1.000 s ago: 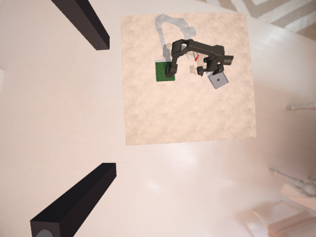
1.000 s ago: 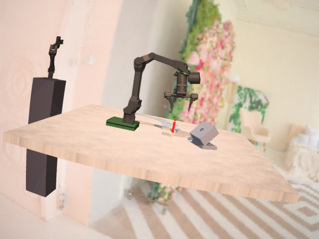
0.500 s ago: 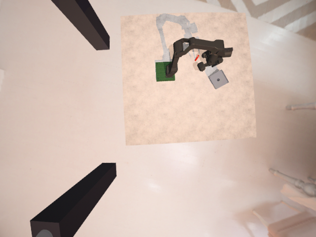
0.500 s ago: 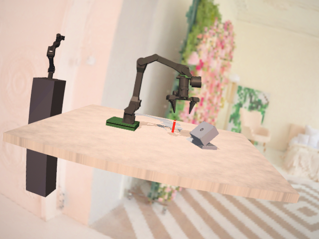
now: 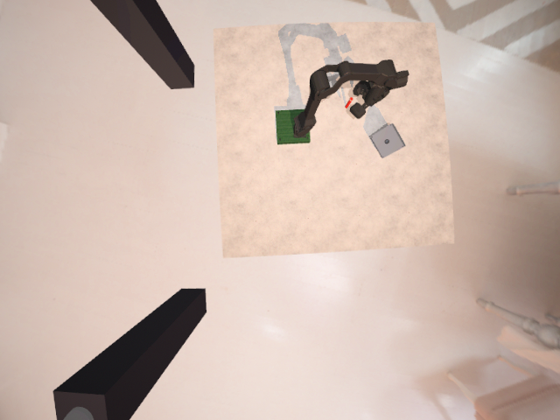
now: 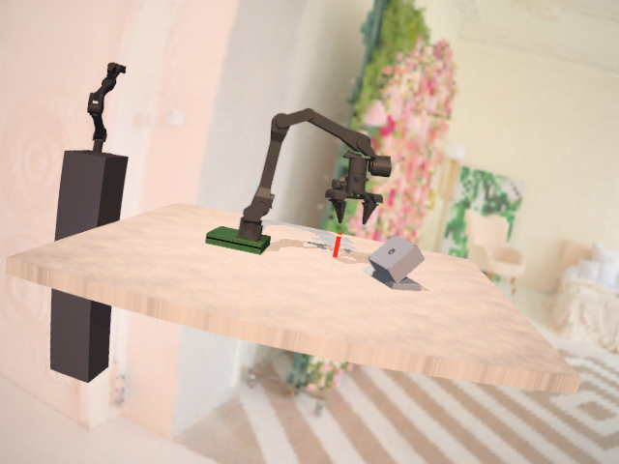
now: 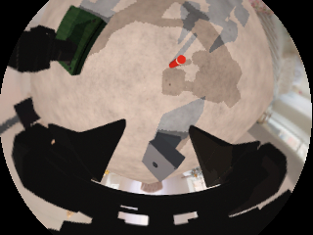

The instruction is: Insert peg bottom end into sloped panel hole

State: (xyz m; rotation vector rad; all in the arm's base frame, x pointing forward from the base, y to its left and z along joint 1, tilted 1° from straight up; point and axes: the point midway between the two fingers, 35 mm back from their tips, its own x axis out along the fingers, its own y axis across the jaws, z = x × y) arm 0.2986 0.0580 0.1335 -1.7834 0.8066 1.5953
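My gripper tip is 90 mm to the right of the red peg, 70 mm above it and 40 mm past it. Also, from my gripper tip: grey sloped panel: 150 mm ahead, 130 mm to the right, 60 mm below.
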